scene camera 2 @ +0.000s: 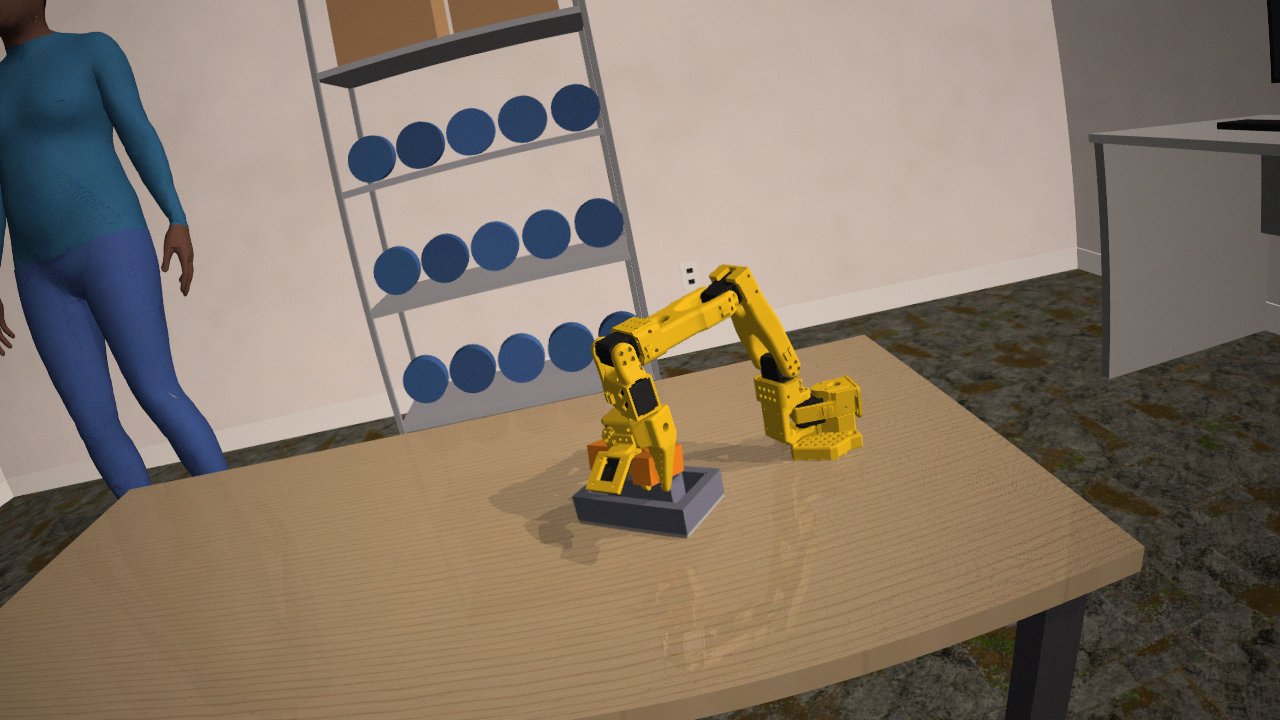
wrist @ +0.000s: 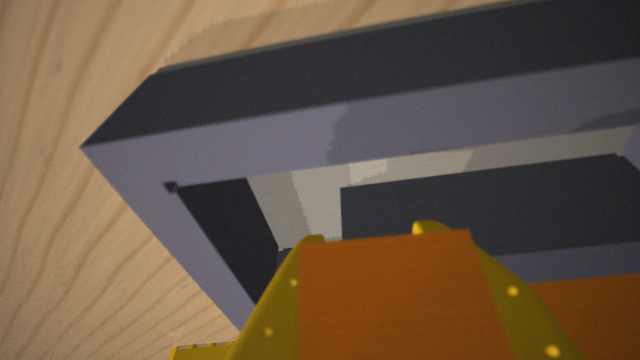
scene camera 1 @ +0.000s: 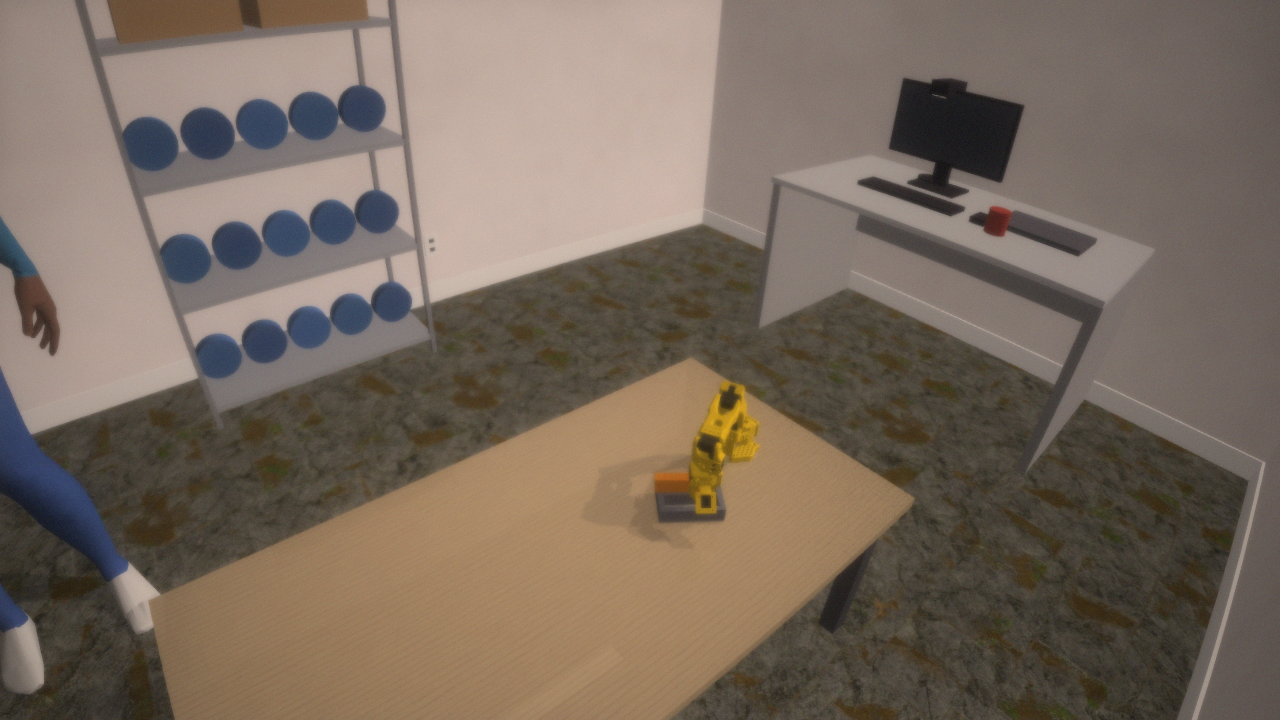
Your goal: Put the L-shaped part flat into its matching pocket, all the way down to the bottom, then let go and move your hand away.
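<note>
The orange L-shaped part is held at the rear side of the dark grey tray, above its rim height as far as I can tell. My gripper is shut on one leg of the part, with a yellow jaw pressed on each side in the wrist view. The other leg shows at the lower right there. The pocket's pale floor, left wall and raised inner block show beyond the jaw tips. The jaws hide part of the tray, and any contact between part and rim is unclear.
The tray stands on the wooden table. The arm's yellow base stands behind and right of the tray. A shelf rack, a white desk and a person are beyond the table.
</note>
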